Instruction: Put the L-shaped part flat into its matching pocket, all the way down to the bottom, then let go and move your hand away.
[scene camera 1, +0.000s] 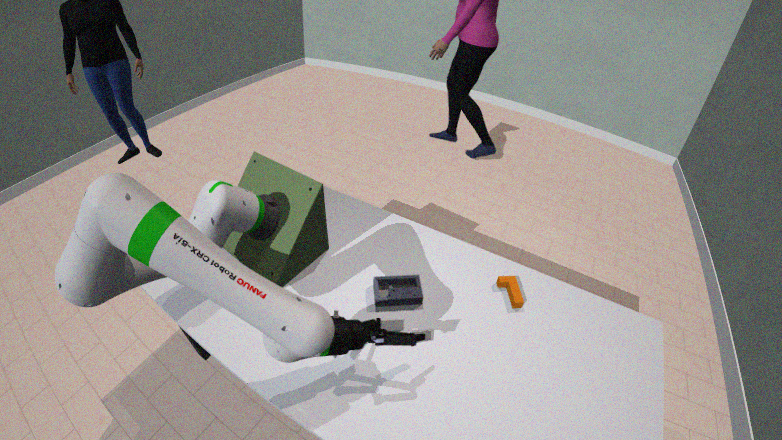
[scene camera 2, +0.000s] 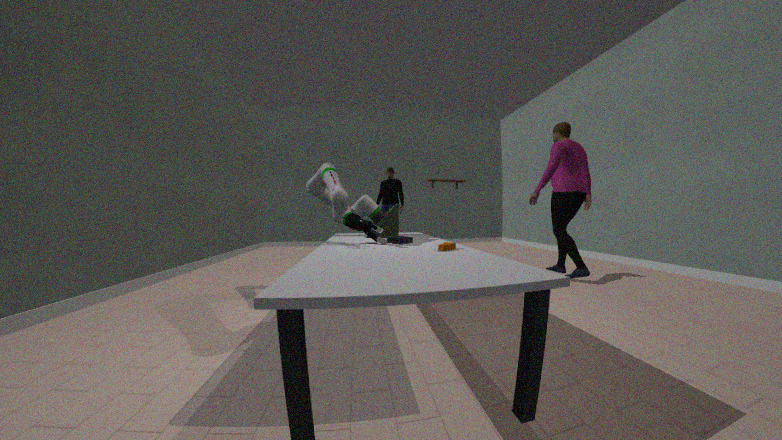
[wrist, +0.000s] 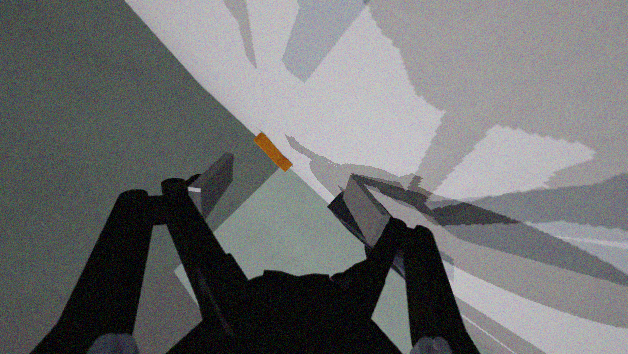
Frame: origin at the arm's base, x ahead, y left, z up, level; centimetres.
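Seen in the pictures: gripper, fingertip midpoint: (scene camera 1: 417, 329) (scene camera 2: 384, 237) (wrist: 292, 177); arm's base, origin of the base link: (scene camera 1: 263, 217) (scene camera 2: 381, 219).
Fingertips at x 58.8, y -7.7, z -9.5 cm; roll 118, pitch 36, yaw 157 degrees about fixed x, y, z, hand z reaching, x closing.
Pixels of each thing's middle, then the offset from my fingertips to it. Level surfaces: height alone.
- orange L-shaped part, body centre: (wrist: 273, 152) (scene camera 1: 509, 292) (scene camera 2: 444, 246) dy +27.7, dx +20.7, dz -3.2 cm
- dark grey pocket block, body centre: (wrist: 375, 235) (scene camera 1: 397, 290) (scene camera 2: 399, 239) dy +11.9, dx -11.5, dz -2.9 cm
- white table, its level: dz -4.8 cm
The orange L-shaped part (scene camera 1: 514, 292) (scene camera 2: 446, 246) (wrist: 273, 152) lies on the white table, well to the right of the pocket block in scene camera 1. Its short leg points left there. The dark grey pocket block (scene camera 1: 398, 307) (scene camera 2: 403, 239) stands on the table with its pocket facing up; the orange part is outside it. In the wrist view the block (wrist: 341, 209) is partly hidden behind the right finger. My gripper (scene camera 1: 423, 336) (scene camera 2: 381, 240) (wrist: 292, 177) is wide open and empty, low over the table, in front of the block in scene camera 1 and apart from the part.
The white table (scene camera 1: 546, 377) (scene camera 2: 410, 273) carries the green slanted mount (scene camera 1: 308, 218) of the arm, behind and left of the block in scene camera 1. A person in pink (scene camera 1: 479, 27) (scene camera 2: 569, 166) and a person in black (scene camera 1: 101, 35) (scene camera 2: 390, 191) are on the floor beyond the table.
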